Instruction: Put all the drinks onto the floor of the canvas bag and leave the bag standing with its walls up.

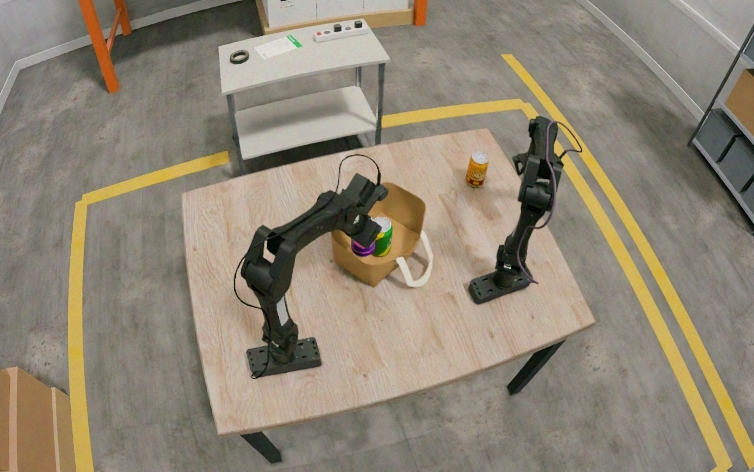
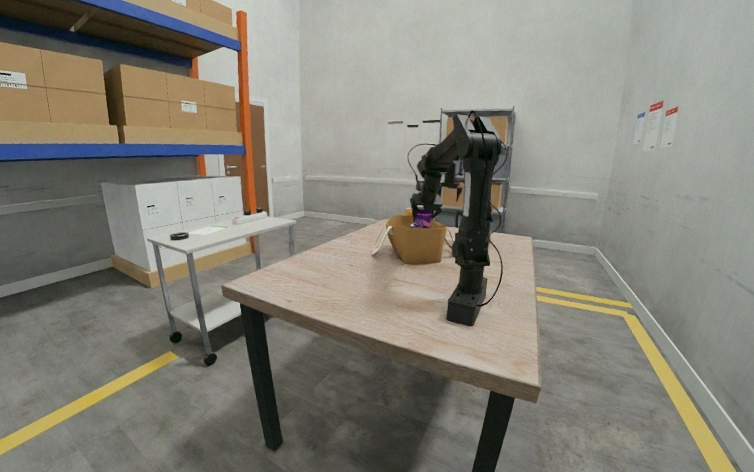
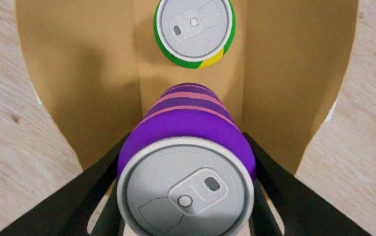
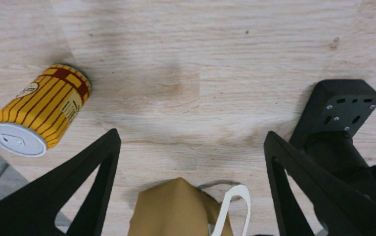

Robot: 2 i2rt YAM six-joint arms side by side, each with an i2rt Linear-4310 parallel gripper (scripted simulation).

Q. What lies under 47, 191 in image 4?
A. My right gripper.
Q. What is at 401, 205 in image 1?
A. A tan canvas bag.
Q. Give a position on a tan canvas bag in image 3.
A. At 83, 69
